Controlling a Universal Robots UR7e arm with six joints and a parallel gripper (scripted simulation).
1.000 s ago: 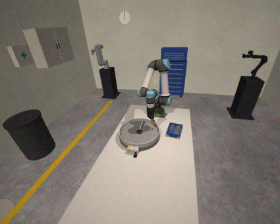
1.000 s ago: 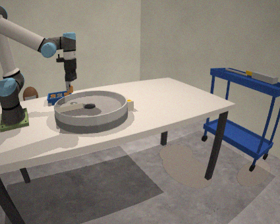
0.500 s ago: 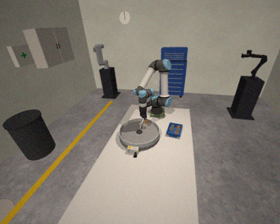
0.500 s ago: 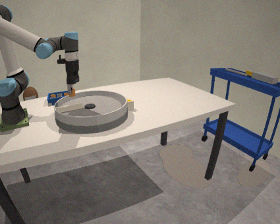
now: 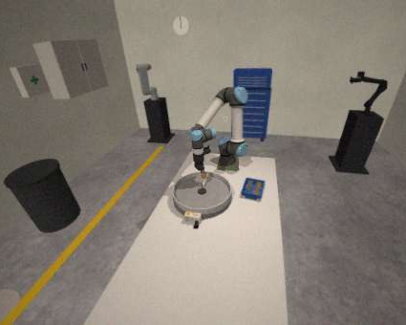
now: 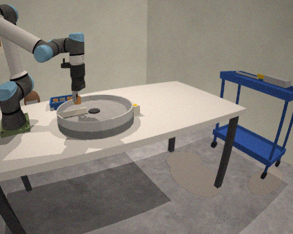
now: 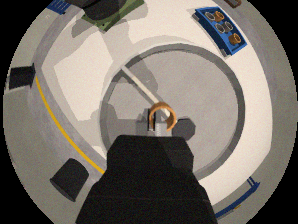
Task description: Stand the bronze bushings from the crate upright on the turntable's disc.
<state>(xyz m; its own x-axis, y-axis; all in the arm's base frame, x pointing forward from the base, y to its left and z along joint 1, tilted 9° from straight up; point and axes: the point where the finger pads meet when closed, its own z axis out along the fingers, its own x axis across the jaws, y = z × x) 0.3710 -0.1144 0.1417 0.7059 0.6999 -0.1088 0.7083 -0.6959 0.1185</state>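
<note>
My hand is 100 mm short of the grey turntable, 20 mm to the right of it and 100 mm above it. Round my hand: blue crate: 30 mm behind, 380 mm to the left, 130 mm below.
</note>
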